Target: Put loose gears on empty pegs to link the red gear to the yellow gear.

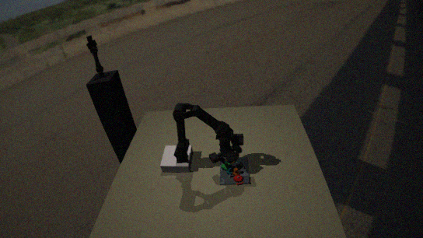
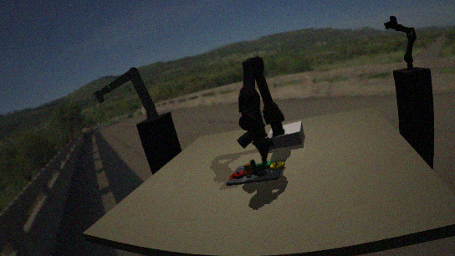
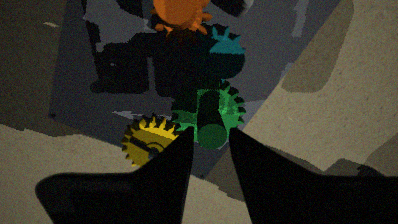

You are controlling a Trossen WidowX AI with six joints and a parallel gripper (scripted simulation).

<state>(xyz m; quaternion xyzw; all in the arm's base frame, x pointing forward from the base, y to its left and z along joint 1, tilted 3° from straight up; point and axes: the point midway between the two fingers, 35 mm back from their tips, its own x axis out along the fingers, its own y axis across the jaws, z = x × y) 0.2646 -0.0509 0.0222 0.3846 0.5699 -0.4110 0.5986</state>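
The green gear lies 2 cm below my gripper tip. The rest, counted from my gripper tip: teal gear: 5 cm to the right, 2 cm below, 2 cm ahead; then yellow gear: 5 cm to the left, 3 cm ahead, 2 cm below; then orange gear: 6 cm to the right, 5 cm ahead, 2 cm below.
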